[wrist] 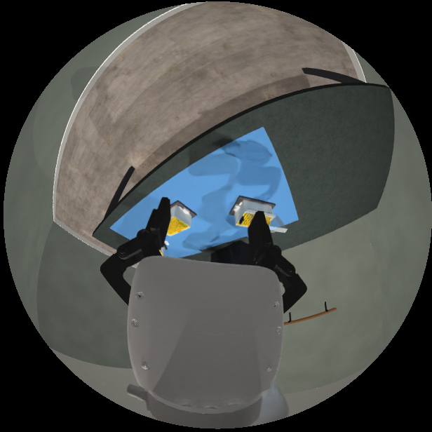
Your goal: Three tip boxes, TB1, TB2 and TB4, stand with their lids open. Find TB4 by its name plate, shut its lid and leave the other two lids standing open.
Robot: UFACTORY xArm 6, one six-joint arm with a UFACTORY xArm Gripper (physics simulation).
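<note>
My gripper [211,213] is open and empty, its two black fingers spread above the blue mat. One tip box [179,225] with yellow tips stands just right of the left finger. Another tip box [247,207] with yellow tips stands behind the right finger, which covers part of it; a pale, clear lid piece [280,230] sticks out at its lower right. A small part of what looks like a third box [162,252] shows below the left finger, mostly hidden by the finger and gripper body. No name plate can be read, so I cannot tell which is TB4.
The blue mat [281,192] lies on a dark green table [345,140]. The table's dark edge runs across the view above the mat. Beyond it is a brown floor [150,100]. An orange-brown rail [311,316] shows at the lower right, apart from the table.
</note>
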